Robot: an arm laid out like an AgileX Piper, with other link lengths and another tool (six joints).
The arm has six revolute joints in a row. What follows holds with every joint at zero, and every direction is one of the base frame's.
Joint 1 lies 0.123 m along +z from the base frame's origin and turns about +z.
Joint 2 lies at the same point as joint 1 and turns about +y.
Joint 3 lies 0.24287 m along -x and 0.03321 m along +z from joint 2 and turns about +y.
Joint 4 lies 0.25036 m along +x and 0.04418 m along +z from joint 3 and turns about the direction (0.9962, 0, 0.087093).
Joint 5 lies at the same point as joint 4 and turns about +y.
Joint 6 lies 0.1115 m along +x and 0.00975 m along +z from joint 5 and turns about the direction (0.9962, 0, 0.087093).
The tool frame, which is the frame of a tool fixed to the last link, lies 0.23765 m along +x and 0.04 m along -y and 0.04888 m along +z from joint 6; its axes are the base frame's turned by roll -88.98, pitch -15 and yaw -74.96 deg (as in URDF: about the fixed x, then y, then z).
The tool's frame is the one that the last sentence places.
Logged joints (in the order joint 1, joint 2, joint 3, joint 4, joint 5, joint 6), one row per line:
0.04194 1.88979 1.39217 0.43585 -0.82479 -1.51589
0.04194 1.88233 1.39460 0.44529 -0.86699 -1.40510
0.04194 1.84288 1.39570 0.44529 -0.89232 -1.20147
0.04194 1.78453 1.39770 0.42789 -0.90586 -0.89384
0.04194 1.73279 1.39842 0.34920 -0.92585 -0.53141
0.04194 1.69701 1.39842 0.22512 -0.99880 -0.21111
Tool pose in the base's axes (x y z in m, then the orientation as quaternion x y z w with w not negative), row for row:
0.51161 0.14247 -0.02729 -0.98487 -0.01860 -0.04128 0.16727
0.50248 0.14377 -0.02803 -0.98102 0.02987 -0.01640 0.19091
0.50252 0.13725 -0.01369 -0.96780 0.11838 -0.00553 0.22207
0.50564 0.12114 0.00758 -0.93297 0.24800 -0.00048 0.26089
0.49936 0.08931 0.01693 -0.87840 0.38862 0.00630 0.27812
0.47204 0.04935 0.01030 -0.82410 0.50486 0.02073 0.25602
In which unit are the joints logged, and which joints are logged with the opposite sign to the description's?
The joints are logged in radians. Opposite sign: joint 3, joint 5.
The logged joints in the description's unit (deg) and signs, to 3 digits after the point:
2.403 108.277 -79.765 24.972 47.257 -86.854
2.403 107.850 -79.905 25.513 49.675 -80.506
2.403 105.589 -79.968 25.513 51.126 -68.839
2.403 102.246 -80.082 24.516 51.902 -51.213
2.403 99.282 -80.124 20.008 53.047 -30.448
2.403 97.232 -80.124 12.898 57.227 -12.096

